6 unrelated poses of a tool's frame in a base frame.
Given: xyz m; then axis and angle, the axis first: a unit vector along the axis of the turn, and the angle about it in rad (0 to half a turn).
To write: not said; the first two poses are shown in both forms.
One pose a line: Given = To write
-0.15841 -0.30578 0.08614 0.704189 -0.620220 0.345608 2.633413 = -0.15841 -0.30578 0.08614 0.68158 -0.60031 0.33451 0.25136
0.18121 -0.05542 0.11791 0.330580 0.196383 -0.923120 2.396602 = 0.18121 -0.05542 0.11791 0.30791 0.18292 -0.85981 0.36394
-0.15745 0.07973 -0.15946 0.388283 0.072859 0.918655 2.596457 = -0.15745 0.07973 -0.15946 0.37395 0.07017 0.88474 0.26921
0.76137 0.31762 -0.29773 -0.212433 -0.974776 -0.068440 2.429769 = 0.76137 0.31762 -0.29773 -0.19912 -0.91369 -0.06415 0.34845
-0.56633 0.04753 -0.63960 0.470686 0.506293 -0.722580 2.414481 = -0.56633 0.04753 -0.63960 0.43992 0.47320 -0.67535 0.35560
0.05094 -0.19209 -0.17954 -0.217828 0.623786 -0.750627 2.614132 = 0.05094 -0.19209 -0.17954 -0.21030 0.60222 -0.72467 0.26068
